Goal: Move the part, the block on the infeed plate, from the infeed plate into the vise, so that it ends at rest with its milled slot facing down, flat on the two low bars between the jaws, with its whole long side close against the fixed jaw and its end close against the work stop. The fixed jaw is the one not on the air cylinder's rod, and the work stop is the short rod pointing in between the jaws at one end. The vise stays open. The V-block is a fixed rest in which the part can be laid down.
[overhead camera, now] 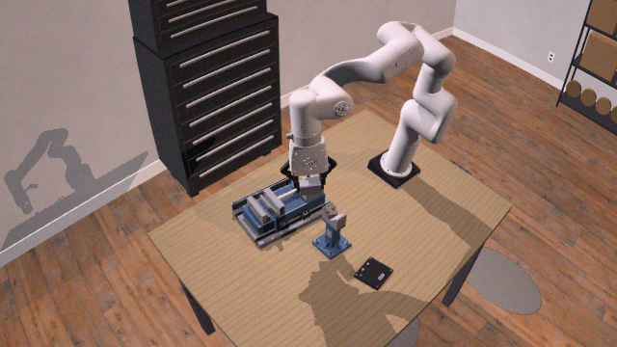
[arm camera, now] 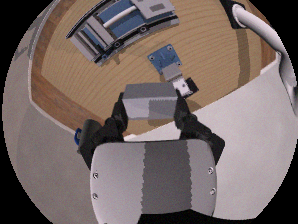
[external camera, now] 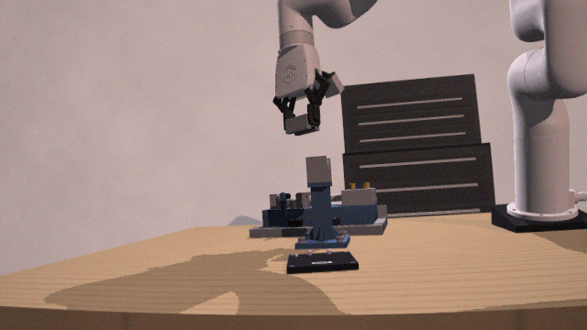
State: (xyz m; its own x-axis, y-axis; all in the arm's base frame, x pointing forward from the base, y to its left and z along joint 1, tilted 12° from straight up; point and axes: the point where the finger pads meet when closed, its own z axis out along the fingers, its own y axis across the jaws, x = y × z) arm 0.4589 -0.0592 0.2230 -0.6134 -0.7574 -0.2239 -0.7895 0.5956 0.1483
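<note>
My hand is 170 mm above the white cylinder rod, 130 mm to the left of it and 40 mm past it. The rest, counted from my hand: part 20 mm below; then air cylinder 170 mm below, 120 mm to the right, 120 mm behind.
</note>
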